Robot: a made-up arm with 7 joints.
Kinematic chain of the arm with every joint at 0, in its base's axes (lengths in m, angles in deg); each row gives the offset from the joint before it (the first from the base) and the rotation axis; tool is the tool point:
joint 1: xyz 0 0 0.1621 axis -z
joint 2: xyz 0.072 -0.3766 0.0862 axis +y
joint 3: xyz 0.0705 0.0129 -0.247 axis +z
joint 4: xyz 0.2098 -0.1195 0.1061 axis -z
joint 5: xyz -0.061 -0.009 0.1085 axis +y
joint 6: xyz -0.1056 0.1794 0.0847 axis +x
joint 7: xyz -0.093 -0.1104 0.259 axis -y
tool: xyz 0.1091 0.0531 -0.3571
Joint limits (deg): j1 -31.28..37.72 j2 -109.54..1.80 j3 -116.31..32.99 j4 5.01..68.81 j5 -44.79..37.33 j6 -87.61..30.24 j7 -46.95..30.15
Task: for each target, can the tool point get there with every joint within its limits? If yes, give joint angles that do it. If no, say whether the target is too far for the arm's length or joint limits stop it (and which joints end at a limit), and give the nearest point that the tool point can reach.
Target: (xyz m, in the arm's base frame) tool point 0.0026 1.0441 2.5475
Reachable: no: too far | nearest point 0.2976 -0.0290 0.6848 | short by 2.170 m
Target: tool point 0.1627 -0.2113 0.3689
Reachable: yes | joints -4.99 -55.77 -27.44 43.82 -5.04 -52.47 -29.22
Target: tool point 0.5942 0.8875 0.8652
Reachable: no: joint limits stop it (at a limit: joint 1, joint 4, joint 5, joint 6, joint 7) | nearest point 0.4096 0.1283 0.4854 | short by 0.869 m
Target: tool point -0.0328 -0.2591 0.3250
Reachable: yes | joints -0.99 -100.52 -90.14 15.65 7.47 -62.30 -31.99
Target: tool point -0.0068 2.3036 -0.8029
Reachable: no: too far | nearest point 0.2948 0.1360 0.0128 | short by 2.335 m
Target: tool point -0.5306 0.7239 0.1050
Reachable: no: joint limits stop it (at a limit: joint 1, joint 2, joint 3, joint 4, joint 5, joint 6, joint 7) | nearest point -0.2746 0.0857 0.2787 | short by 0.709 m
